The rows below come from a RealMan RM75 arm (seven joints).
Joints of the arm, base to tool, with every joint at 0 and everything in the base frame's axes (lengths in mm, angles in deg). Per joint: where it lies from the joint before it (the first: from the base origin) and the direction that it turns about. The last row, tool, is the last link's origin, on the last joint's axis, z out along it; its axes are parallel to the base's.
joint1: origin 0 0 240.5 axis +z
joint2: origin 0 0 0 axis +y
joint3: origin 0 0 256 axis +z
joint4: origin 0 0 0 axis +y
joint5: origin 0 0 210 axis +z
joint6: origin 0 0 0 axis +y
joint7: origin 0 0 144 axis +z
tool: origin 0 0 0
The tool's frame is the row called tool.
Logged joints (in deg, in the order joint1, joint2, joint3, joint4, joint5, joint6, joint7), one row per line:
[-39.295, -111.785, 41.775, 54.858, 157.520, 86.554, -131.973]
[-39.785, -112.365, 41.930, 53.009, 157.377, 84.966, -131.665]
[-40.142, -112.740, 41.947, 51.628, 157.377, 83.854, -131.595]
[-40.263, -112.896, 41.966, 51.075, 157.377, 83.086, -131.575]
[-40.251, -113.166, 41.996, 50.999, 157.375, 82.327, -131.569]
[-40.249, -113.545, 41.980, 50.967, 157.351, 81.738, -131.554]
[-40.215, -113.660, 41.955, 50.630, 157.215, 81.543, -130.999]
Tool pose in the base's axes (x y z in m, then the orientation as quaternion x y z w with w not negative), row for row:
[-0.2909, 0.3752, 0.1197, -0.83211, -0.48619, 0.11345, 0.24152]
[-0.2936, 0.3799, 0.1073, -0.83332, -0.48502, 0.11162, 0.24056]
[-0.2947, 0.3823, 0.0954, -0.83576, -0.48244, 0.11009, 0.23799]
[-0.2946, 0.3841, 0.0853, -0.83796, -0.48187, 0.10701, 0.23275]
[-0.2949, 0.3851, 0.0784, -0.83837, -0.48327, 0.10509, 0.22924]
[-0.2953, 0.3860, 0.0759, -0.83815, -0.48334, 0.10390, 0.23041]
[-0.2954, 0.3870, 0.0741, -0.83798, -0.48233, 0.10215, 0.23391]
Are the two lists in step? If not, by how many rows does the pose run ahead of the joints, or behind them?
The pose runs 2 rows behind the joints: the pose in row i belongs to the joints in row i - 2.
